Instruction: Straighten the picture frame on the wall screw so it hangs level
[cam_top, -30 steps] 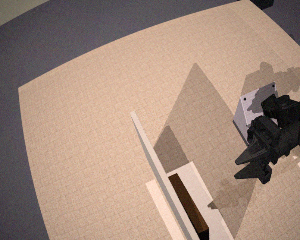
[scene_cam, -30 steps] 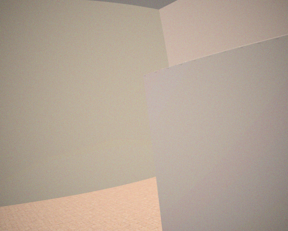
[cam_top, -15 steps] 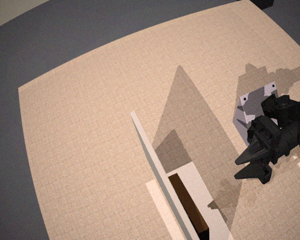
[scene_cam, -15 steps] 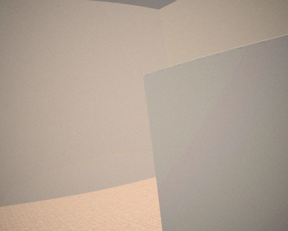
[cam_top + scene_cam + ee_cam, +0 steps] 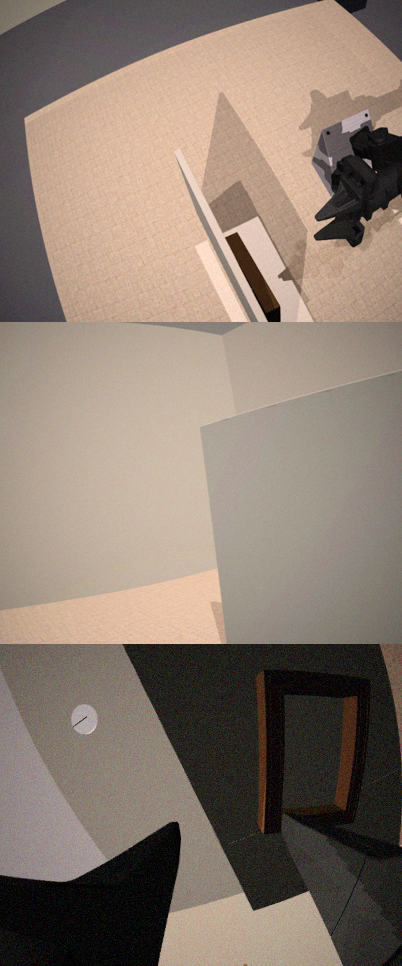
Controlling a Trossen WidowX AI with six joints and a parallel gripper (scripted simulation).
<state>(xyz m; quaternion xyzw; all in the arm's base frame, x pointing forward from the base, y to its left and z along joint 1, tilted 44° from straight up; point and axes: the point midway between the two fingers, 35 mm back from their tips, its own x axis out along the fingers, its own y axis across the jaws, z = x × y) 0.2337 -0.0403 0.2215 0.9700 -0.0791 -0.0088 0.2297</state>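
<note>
Now: gripper tip 13 cm short of the brown wooden picture frame, 11 cm above it and 1 cm to the right of it. Round my gripper tip: wall panel: 14 cm ahead, 11 cm below, 1 cm to the left.
</note>
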